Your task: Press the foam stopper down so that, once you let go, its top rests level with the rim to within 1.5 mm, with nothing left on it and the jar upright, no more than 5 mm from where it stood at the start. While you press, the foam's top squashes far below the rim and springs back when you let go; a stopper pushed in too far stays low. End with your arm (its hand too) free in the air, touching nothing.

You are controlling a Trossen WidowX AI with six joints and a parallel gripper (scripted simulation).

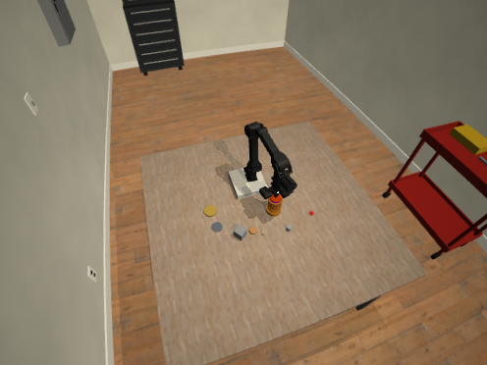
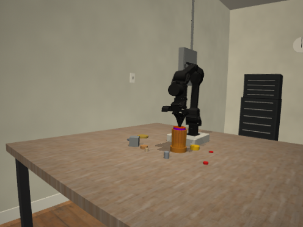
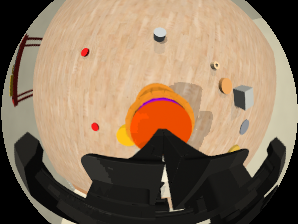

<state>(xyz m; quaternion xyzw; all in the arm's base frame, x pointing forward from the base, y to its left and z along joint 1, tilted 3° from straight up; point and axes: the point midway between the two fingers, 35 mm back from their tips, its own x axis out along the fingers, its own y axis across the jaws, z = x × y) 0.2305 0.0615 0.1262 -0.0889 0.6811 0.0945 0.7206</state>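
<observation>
Now: the orange foam stopper 5 cm below my hand. From my hand the other things lie so: small tan disc (10 cm ahead, 15 cm to the right, 15 cm below); yellow disc (9 cm behind, 4 cm to the left, 15 cm below); small grey cylinder (14 cm ahead, 4 cm to the left, 15 cm below).
</observation>
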